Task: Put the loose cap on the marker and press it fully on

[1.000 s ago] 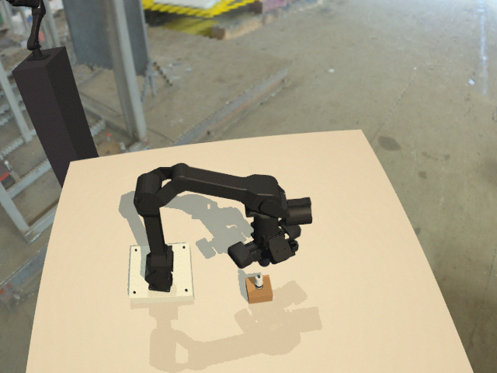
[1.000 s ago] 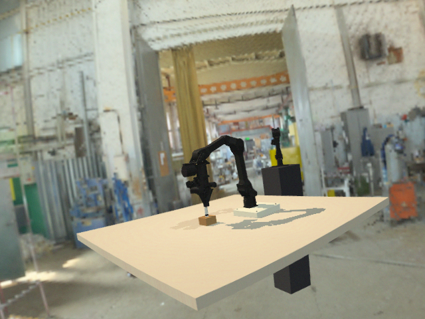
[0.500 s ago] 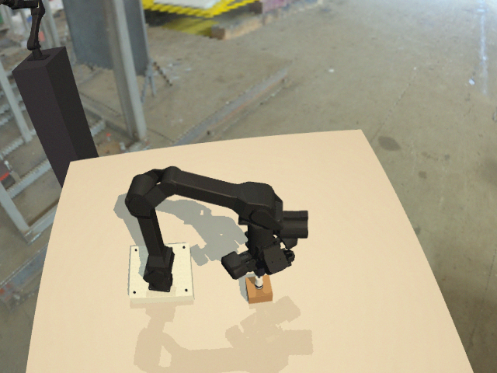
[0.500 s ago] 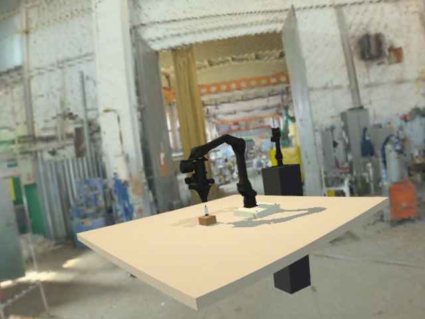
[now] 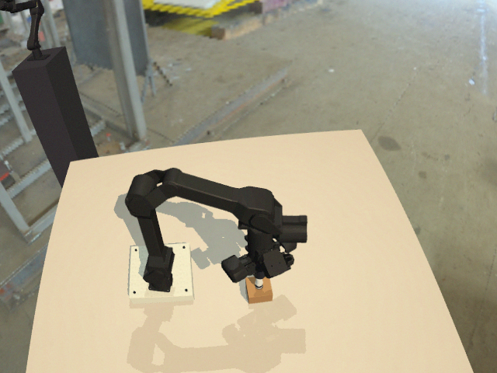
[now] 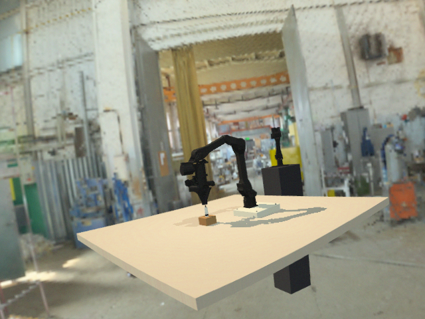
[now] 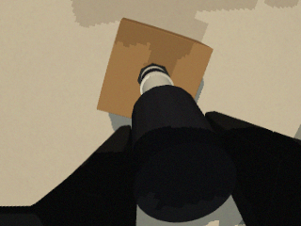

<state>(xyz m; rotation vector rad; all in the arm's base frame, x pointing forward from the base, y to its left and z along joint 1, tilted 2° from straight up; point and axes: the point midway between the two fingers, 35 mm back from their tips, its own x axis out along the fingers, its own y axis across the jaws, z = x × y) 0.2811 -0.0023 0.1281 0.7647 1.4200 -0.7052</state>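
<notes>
My gripper tip is 100 mm above the brown holder block. Also, from my gripper tip: black cap 10 mm above.
</notes>
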